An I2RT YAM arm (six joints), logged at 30 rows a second.
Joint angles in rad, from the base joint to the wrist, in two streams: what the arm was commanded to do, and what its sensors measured. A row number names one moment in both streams.
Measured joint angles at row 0:
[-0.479 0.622 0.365 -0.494 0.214 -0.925]
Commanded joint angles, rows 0 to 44:
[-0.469 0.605 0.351 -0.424 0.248 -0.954]
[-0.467 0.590 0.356 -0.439 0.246 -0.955]
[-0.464 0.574 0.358 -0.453 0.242 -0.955]
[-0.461 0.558 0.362 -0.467 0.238 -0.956]
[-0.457 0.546 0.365 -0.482 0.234 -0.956]
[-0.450 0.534 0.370 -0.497 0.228 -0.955]
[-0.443 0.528 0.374 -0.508 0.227 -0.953]
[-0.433 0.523 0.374 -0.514 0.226 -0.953]
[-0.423 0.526 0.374 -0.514 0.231 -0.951]
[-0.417 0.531 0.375 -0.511 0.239 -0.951]
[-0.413 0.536 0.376 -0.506 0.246 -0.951]
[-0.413 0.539 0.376 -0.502 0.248 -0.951]
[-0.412 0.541 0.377 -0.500 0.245 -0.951]
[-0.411 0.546 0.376 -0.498 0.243 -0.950]
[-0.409 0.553 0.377 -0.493 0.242 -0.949]
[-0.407 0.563 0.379 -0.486 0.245 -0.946]
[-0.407 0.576 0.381 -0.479 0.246 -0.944]
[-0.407 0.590 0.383 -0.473 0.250 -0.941]
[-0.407 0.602 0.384 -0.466 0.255 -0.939]
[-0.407 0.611 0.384 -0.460 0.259 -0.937]
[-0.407 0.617 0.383 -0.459 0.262 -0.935]
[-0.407 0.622 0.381 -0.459 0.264 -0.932]
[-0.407 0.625 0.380 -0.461 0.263 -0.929]
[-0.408 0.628 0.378 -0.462 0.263 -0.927]
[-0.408 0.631 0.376 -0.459 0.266 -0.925]
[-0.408 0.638 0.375 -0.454 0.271 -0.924]
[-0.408 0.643 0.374 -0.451 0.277 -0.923]
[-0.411 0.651 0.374 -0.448 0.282 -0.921]
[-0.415 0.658 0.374 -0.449 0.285 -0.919]
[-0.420 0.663 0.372 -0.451 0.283 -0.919]
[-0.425 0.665 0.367 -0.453 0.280 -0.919]
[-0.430 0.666 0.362 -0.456 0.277 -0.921]
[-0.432 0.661 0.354 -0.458 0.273 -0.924]
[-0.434 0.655 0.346 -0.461 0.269 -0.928]
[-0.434 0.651 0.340 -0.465 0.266 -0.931]
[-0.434 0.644 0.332 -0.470 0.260 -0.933]
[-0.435 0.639 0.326 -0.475 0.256 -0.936]
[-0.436 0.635 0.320 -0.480 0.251 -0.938]
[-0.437 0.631 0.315 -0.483 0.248 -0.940]
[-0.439 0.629 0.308 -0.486 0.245 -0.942]
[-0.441 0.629 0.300 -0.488 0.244 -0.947]
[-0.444 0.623 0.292 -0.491 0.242 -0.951]
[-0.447 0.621 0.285 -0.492 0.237 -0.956]
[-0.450 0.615 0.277 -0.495 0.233 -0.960]
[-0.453 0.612 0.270 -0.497 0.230 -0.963]
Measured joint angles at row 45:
[-0.428 0.601 0.332 -0.435 0.206 -0.949]
